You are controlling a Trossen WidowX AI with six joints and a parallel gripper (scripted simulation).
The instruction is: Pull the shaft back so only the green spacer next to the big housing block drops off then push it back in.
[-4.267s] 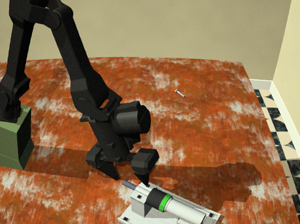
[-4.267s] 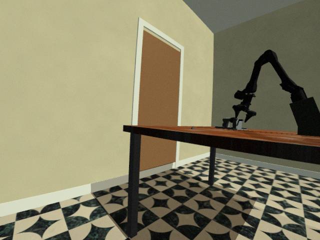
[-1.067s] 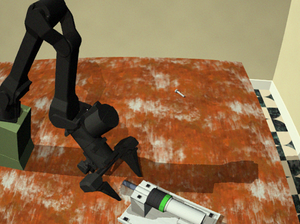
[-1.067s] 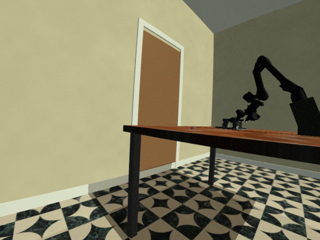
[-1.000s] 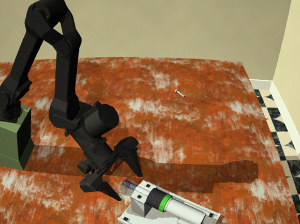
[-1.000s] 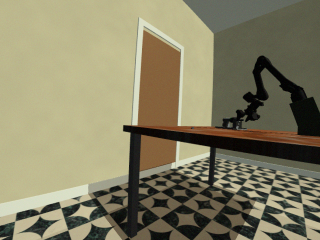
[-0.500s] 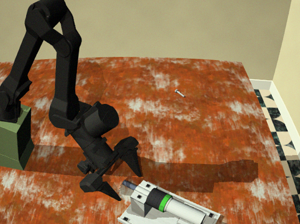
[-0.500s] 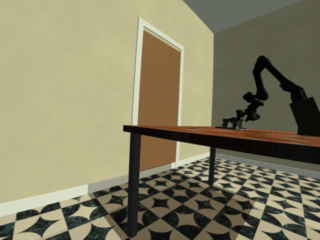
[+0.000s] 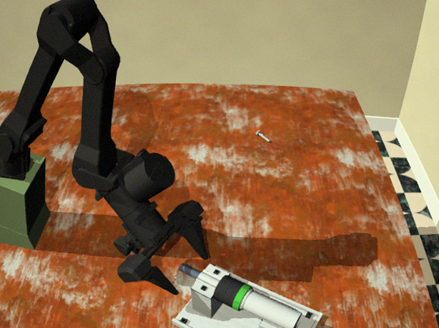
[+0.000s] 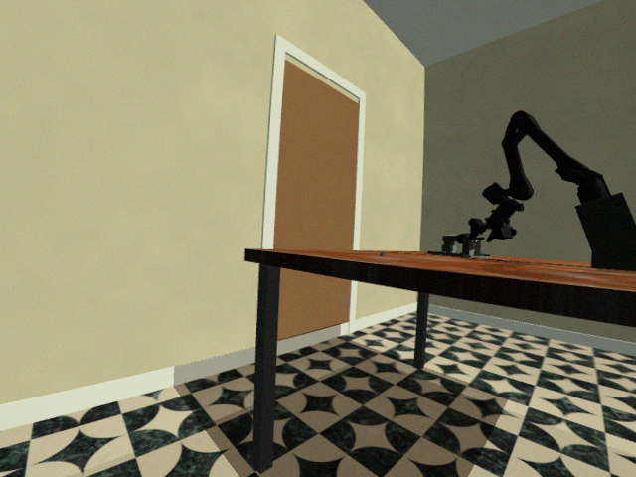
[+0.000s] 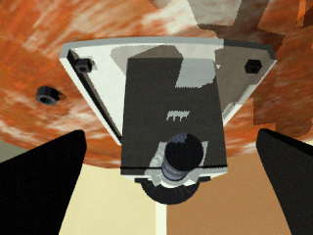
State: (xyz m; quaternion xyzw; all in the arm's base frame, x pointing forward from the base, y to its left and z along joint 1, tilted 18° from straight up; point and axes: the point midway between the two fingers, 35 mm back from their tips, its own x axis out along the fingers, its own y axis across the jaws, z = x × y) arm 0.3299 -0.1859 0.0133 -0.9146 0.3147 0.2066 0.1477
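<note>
Right now my hand is 60 mm short of the dark shaft, 50 mm to the left of it and 10 mm above it. From my hand the other things lie so: fixture (100 mm ahead, 90 mm to the right, 40 mm below); then green spacer (90 mm ahead, 80 mm to the right, 10 mm below).
</note>
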